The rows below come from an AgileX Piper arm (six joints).
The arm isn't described. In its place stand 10 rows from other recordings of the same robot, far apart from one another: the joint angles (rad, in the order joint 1, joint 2, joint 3, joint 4, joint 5, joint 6), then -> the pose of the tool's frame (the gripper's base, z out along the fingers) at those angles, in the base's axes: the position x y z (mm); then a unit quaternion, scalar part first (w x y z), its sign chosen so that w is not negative.
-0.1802, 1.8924, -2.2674, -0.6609, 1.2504, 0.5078 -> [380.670, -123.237, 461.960, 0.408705, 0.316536, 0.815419, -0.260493]
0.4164, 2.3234, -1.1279, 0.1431, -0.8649, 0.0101 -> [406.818, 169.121, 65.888, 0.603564, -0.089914, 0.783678, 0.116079]
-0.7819, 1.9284, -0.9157, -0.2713, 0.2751, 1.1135 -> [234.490, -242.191, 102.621, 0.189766, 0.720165, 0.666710, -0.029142]
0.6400, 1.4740, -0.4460, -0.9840, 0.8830, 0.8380 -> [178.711, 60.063, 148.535, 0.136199, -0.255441, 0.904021, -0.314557]
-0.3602, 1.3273, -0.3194, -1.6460, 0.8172, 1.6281 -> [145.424, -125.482, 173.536, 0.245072, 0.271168, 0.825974, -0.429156]
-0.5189, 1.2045, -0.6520, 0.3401, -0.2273, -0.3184 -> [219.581, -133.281, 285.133, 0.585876, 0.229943, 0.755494, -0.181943]
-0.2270, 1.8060, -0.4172, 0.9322, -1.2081, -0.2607 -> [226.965, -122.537, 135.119, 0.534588, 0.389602, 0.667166, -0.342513]
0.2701, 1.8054, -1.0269, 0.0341, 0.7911, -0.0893 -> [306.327, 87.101, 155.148, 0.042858, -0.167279, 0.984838, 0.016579]
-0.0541, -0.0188, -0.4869, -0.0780, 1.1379, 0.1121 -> [-10.067, -5.901, 267.677, 0.491254, 0.075374, 0.867399, -0.024631]
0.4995, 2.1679, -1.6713, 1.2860, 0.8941, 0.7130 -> [383.330, 286.732, 214.210, 0.204858, -0.392586, -0.755636, -0.482621]
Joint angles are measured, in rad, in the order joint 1, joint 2, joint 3, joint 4, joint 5, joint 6. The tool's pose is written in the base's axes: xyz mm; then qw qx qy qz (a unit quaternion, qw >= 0). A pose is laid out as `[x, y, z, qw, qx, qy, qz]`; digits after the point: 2 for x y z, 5 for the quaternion.
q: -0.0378 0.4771 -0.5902 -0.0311 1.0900 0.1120
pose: [65.38, -4.98, 287.76, 0.33431, 0.06836, 0.93998, -0.00300]
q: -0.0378 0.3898 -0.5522 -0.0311 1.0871 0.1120
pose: [51.77, -4.46, 281.70, 0.35877, 0.06804, 0.93094, -0.00214]
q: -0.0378 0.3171 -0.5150 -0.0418 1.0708 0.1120
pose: [42.31, -4.94, 275.07, 0.38297, 0.06689, 0.92131, -0.00658]
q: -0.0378 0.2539 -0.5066 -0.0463 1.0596 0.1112
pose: [33.67, -4.95, 275.73, 0.41328, 0.06580, 0.90819, -0.00790]
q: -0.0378 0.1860 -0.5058 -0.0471 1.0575 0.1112
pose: [23.40, -4.62, 277.60, 0.44452, 0.06542, 0.89335, -0.00721]
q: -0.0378 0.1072 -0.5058 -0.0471 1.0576 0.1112
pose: [11.16, -4.16, 278.96, 0.47940, 0.06500, 0.87517, -0.00596]
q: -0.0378 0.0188 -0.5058 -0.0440 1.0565 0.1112
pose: [-2.58, -3.39, 279.43, 0.51811, 0.06432, 0.85289, -0.00298]
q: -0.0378 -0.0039 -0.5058 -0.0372 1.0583 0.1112
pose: [-6.17, -2.72, 279.17, 0.52692, 0.06404, 0.84750, 0.00075]
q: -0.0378 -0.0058 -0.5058 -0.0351 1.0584 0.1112
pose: [-6.46, -2.54, 279.15, 0.52766, 0.06398, 0.84704, 0.00183]
